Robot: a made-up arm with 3 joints. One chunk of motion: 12 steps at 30 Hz.
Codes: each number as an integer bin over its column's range. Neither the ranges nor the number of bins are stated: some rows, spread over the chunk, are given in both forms.
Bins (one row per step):
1: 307 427 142
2: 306 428 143
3: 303 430 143
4: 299 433 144
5: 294 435 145
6: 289 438 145
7: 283 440 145
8: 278 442 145
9: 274 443 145
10: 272 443 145
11: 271 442 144
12: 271 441 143
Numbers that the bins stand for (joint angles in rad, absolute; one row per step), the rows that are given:
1: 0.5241 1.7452 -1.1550
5: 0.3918 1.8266 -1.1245
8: 0.2290 1.8978 -1.1245
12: 0.1577 1.8877 -1.1448
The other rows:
2: 0.5139 1.7554 -1.1448
3: 0.4834 1.7757 -1.1448
4: 0.4427 1.8063 -1.1346
6: 0.3409 1.8571 -1.1245
7: 0.2798 1.8775 -1.1245
9: 0.1883 1.9080 -1.1245
10: 0.1679 1.9080 -1.1245
11: 0.1577 1.8978 -1.1346

